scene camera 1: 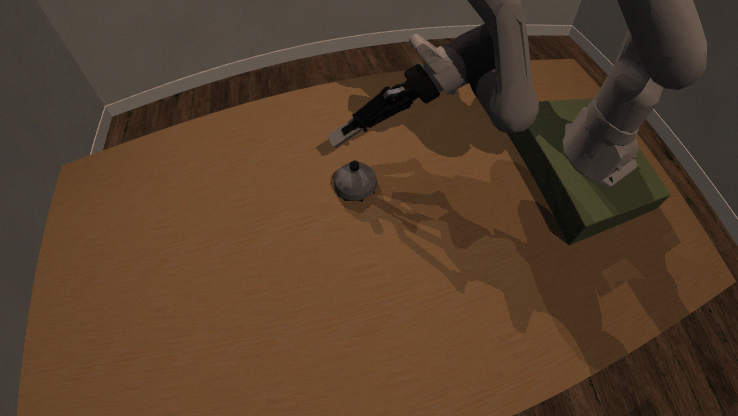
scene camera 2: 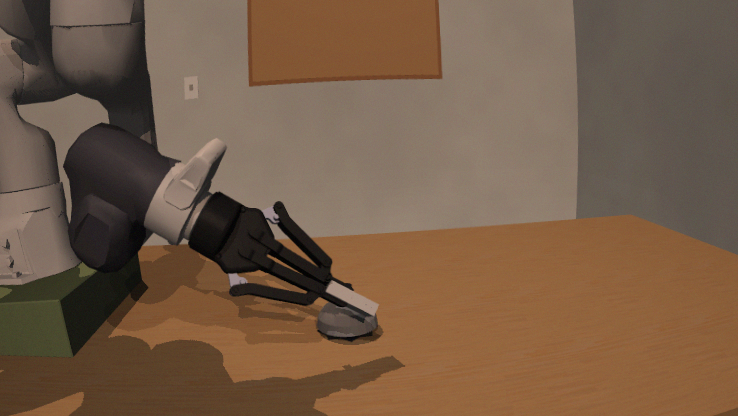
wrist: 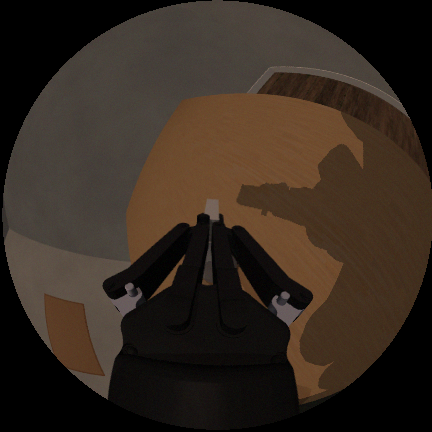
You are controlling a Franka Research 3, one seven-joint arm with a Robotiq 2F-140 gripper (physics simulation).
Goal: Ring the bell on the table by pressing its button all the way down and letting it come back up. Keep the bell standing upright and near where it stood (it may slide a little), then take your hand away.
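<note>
The bell, a grey dome (scene camera 1: 354,184) (scene camera 2: 343,325) (wrist: 209,271) on a dark base, stands upright on the wooden table (scene camera 1: 180,284) (scene camera 2: 516,310) (wrist: 200,140). Its black button (scene camera 1: 354,165) stands up at the dome's top in scene camera 1; in scene camera 2 the fingers hide it. My gripper (scene camera 1: 343,135) (scene camera 2: 354,298) (wrist: 211,207) is shut and empty, slanting down low over the table. In scene camera 1 its tips lie apart from the bell, on the far side; in scene camera 2 they pass in front of the dome. In the wrist view the fingers hide most of the bell.
The arm stands on a green block (scene camera 1: 602,206) (scene camera 2: 31,328) at the table's right in scene camera 1. The table's far edge runs behind the gripper there. A brown board (scene camera 2: 344,38) (wrist: 74,335) hangs on the wall. Dark arm shadows cross the table.
</note>
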